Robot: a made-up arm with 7 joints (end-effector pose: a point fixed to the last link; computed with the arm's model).
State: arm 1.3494 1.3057 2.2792 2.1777 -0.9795 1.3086 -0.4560
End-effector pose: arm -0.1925 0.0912 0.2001 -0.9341 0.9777 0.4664
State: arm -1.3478 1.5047 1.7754 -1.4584 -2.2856 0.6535 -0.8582
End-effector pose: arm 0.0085 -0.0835 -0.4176 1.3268 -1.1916 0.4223
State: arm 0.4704 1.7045 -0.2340 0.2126 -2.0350 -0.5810 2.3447
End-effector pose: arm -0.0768 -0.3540 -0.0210 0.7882 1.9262 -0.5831
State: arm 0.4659 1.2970 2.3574 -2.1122 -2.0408 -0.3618 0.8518
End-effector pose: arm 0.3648 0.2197 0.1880 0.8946 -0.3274 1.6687
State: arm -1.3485 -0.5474 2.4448 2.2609 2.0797 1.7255 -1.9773
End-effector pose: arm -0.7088 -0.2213 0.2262 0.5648 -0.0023 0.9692
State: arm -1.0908 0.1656 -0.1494 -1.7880 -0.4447 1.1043 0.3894
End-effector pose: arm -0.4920 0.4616 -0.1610 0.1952 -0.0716 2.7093
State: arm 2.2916 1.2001 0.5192 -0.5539 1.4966 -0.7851 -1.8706
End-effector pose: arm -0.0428 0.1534 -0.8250 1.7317 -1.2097 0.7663
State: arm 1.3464 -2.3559 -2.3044 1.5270 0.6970 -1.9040 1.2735
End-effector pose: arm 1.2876 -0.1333 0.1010 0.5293 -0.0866 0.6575
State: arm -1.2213 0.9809 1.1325 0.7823 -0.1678 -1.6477 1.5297
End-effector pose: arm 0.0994 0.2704 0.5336 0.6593 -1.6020 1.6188
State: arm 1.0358 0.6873 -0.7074 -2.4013 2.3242 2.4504 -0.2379
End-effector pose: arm 0.2234 0.1660 -0.2755 -0.8778 -0.5493 -1.8368
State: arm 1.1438 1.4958 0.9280 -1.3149 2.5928 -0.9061 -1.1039
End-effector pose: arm 0.0803 -0.5737 0.0003 0.4511 1.6182 1.2163
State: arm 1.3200 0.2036 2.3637 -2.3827 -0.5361 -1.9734 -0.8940
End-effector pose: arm -0.0821 0.1105 -0.0977 0.5788 -0.2460 0.1569
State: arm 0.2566 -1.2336 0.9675 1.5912 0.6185 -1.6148 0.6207
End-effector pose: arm 0.2246 -0.0455 -1.0332 -0.7004 1.8377 2.4060
